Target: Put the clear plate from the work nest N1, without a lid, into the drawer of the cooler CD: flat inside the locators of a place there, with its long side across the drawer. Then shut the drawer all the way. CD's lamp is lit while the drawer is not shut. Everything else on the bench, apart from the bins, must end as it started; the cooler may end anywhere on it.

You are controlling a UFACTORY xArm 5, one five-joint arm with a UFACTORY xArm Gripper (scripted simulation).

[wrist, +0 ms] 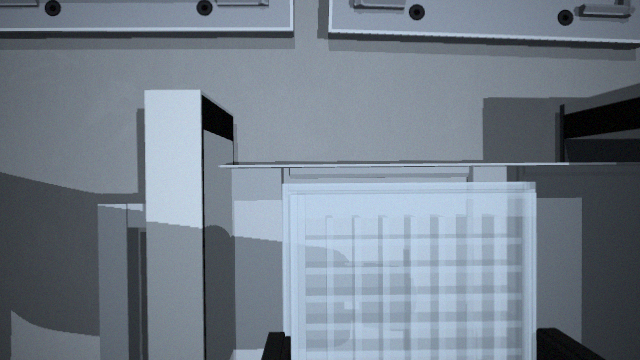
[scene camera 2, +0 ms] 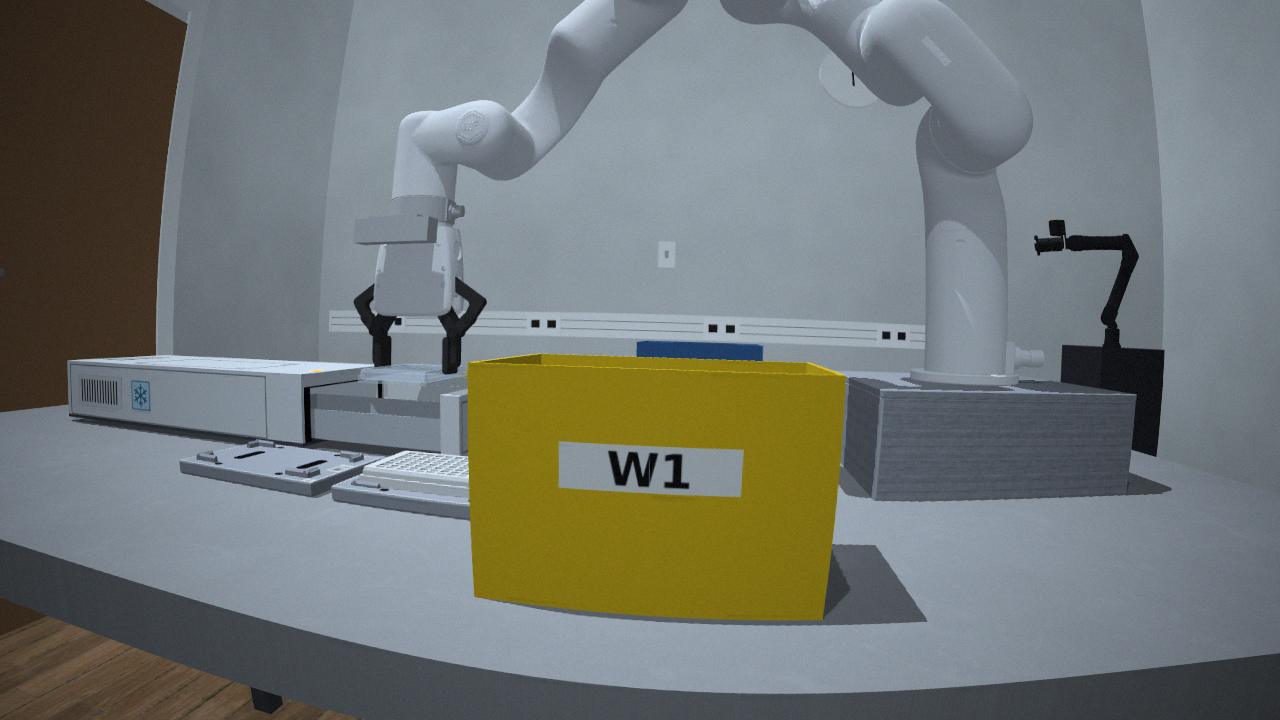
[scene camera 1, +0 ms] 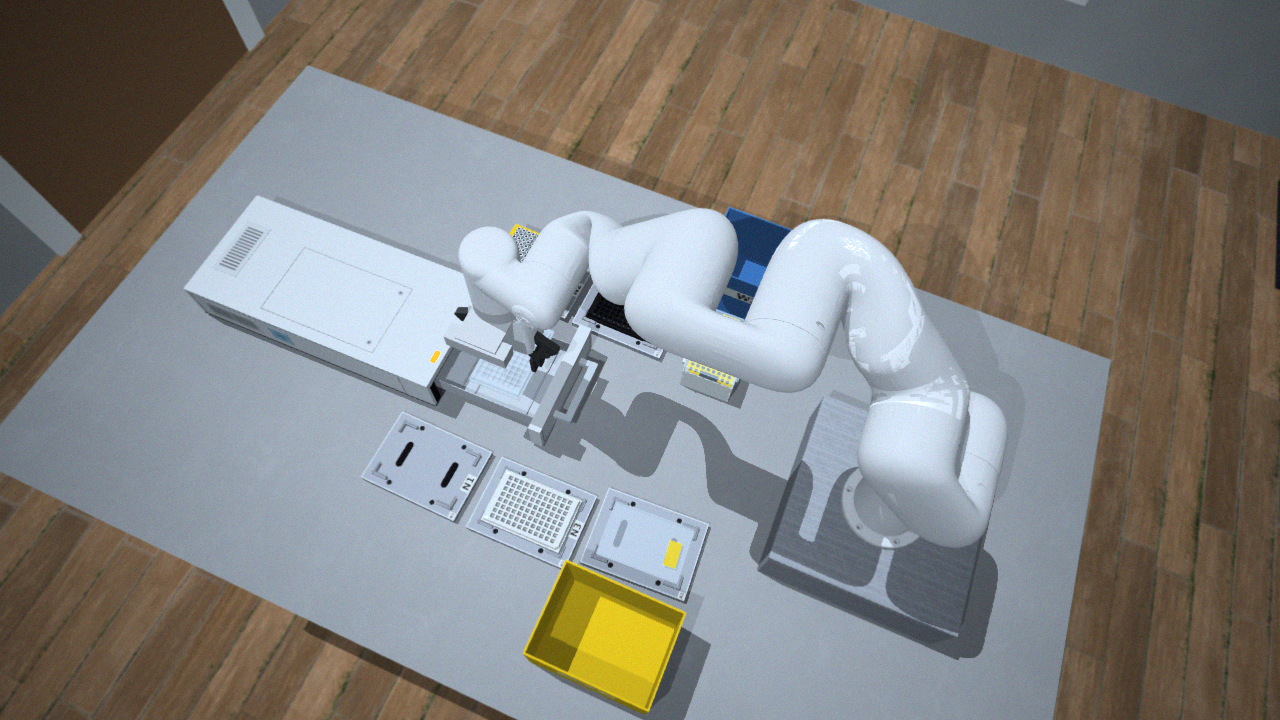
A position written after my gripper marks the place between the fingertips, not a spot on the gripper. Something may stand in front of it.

Note:
I see my gripper [scene camera 2: 415,372], a clear plate [scene camera 1: 512,381] and a white well plate [scene camera 1: 552,512].
The clear plate also shows in the wrist view [wrist: 458,228] and in scene camera 2 [scene camera 2: 416,377]. The white well plate also shows in scene camera 2 [scene camera 2: 440,474]. My gripper also shows in scene camera 1 [scene camera 1: 512,354]. The wrist view does not show the white well plate: it is out of frame.

